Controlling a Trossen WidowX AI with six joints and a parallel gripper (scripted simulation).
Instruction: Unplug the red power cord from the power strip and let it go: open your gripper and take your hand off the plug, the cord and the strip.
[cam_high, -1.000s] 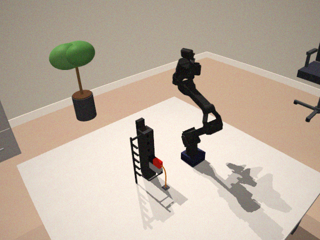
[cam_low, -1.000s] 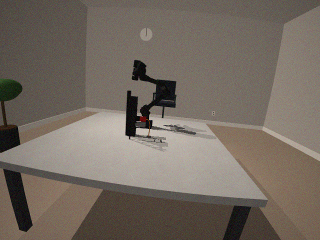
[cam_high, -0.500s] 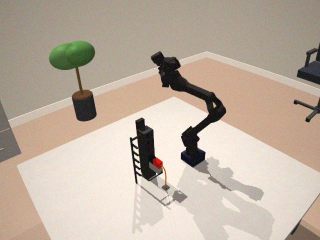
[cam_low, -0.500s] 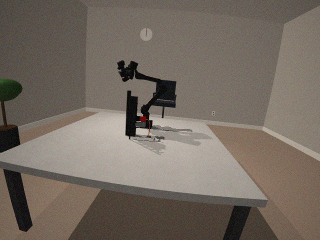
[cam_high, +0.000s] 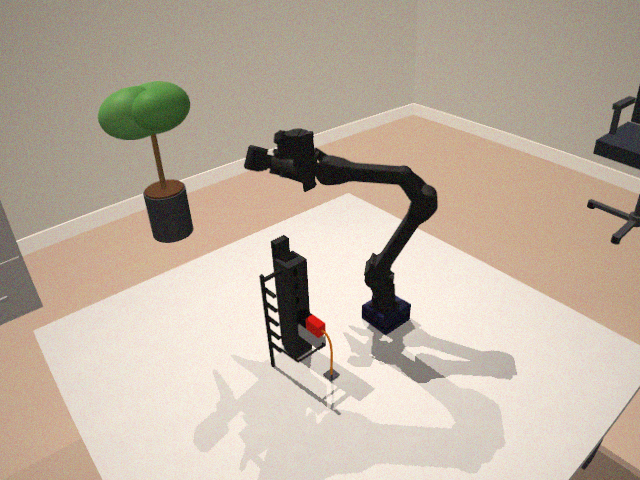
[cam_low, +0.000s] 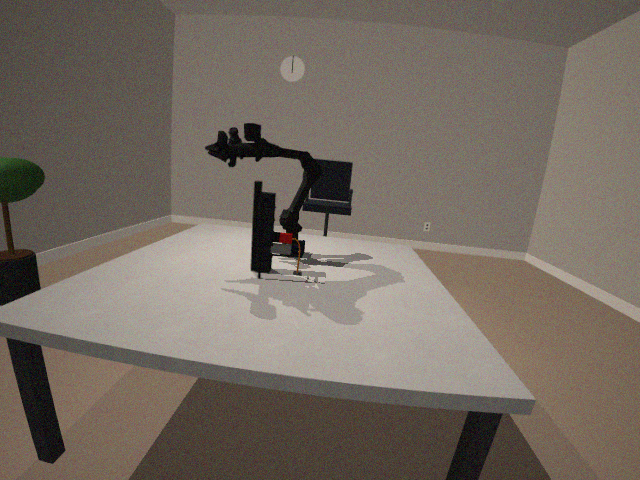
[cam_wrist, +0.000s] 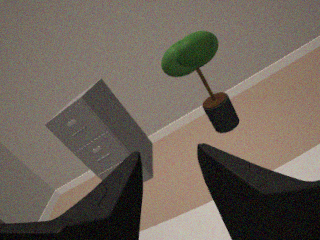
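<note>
Now: gripper tip 340 mm to the right of the red plug, 290 mm above it and 130 mm short of it.
</note>
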